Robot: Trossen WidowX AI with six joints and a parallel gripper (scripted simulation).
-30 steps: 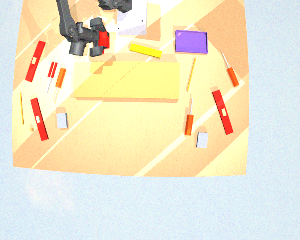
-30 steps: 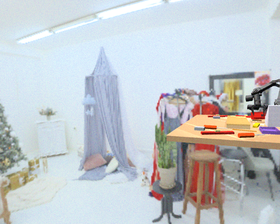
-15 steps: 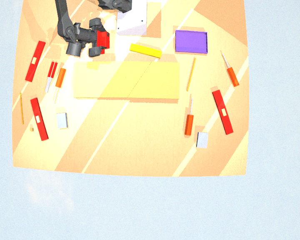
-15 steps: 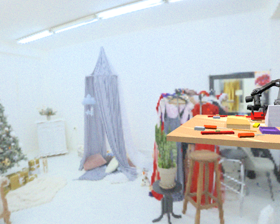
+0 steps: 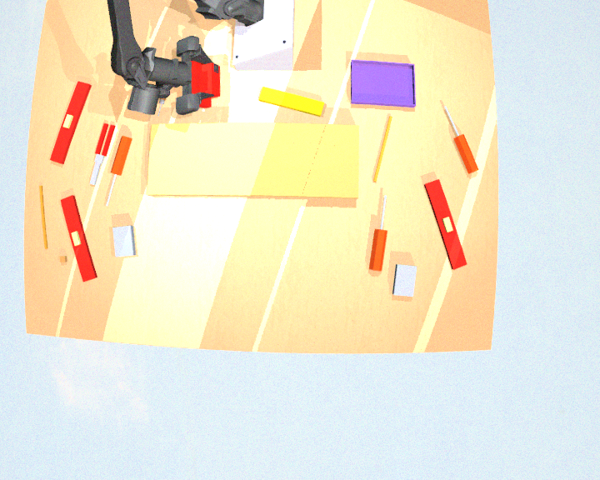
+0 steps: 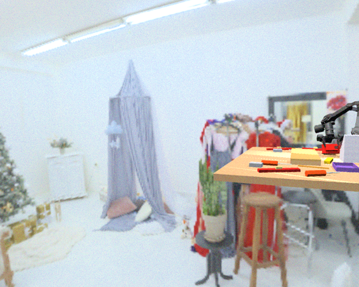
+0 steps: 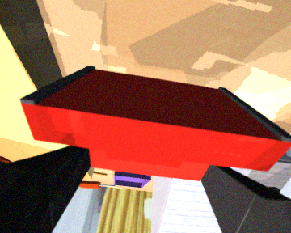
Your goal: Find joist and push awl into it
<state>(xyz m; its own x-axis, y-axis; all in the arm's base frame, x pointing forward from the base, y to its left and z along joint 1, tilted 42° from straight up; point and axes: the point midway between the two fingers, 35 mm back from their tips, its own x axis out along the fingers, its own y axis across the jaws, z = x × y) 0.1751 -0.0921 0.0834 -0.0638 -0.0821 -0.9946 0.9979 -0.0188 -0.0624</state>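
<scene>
My gripper tip is now 2 cm past the red stud finder. From my gripper tip the other things lie so: yellow block 5 cm ahead, 19 cm to the left, 7 cm below; then awl 2 cm ahead, 14 cm to the right, 7 cm below; then red two-handled tool 16 cm ahead, 32 cm to the right, 7 cm below.
</scene>
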